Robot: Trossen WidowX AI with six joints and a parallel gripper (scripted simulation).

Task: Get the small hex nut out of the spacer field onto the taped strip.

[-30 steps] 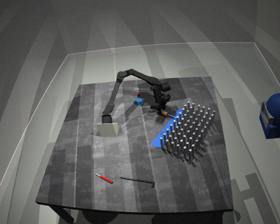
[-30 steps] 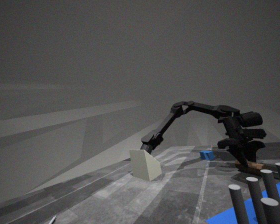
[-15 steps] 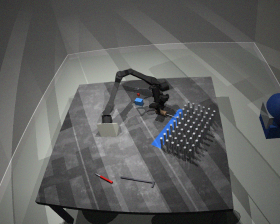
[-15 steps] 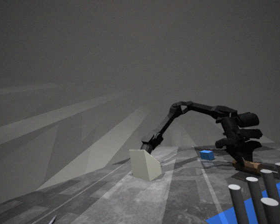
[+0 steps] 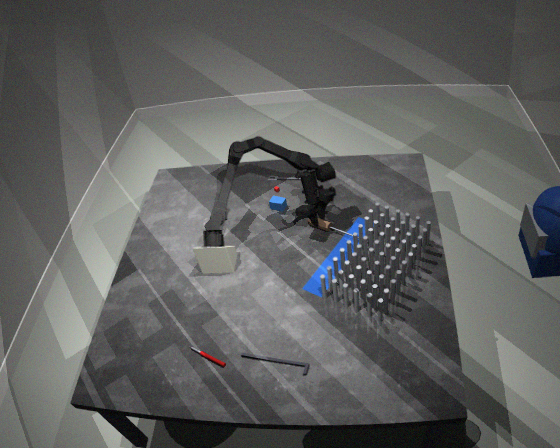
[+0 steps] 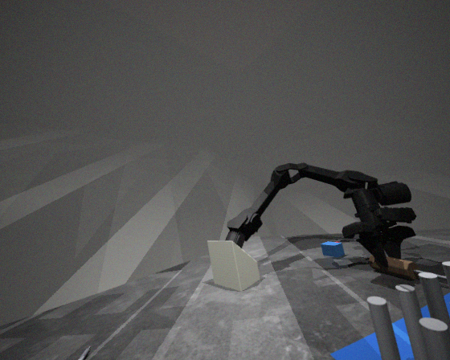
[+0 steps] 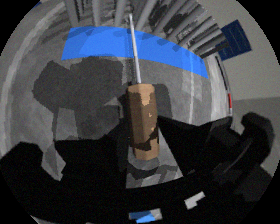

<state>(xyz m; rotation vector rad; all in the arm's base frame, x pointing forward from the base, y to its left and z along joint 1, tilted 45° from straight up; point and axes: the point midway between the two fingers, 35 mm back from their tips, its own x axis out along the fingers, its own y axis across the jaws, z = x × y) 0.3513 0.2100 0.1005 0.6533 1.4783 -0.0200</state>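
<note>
Right now my gripper tip is 190 mm past the blue cube and 120 mm to the right of it. From my gripper tip the other things lie so: silver wrench: 180 mm behind, 300 mm to the left, 10 mm below; blue taped strip: 90 mm ahead, 140 mm to the right, 20 mm below; small red piece: 210 mm behind, 220 mm to the left, 10 mm below.
</note>
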